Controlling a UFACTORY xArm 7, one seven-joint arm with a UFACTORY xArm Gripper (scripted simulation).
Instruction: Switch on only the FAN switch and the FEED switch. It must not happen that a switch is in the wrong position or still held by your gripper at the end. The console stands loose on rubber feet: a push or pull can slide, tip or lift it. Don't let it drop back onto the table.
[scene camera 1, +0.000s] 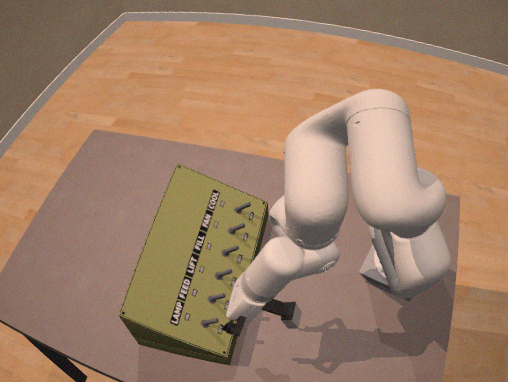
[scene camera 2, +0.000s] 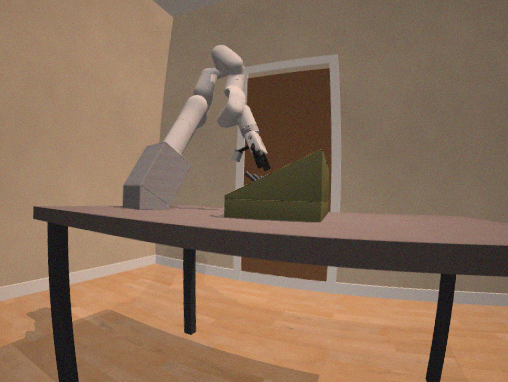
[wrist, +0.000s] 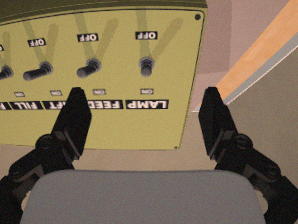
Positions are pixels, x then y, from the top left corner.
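I can see an olive console in scene camera 1, and scene camera 2 (293, 193) shows it as well. The wrist view has the console too. On the console, (scene camera 1: 174, 300) and (wrist: 129, 111) are the same spot.
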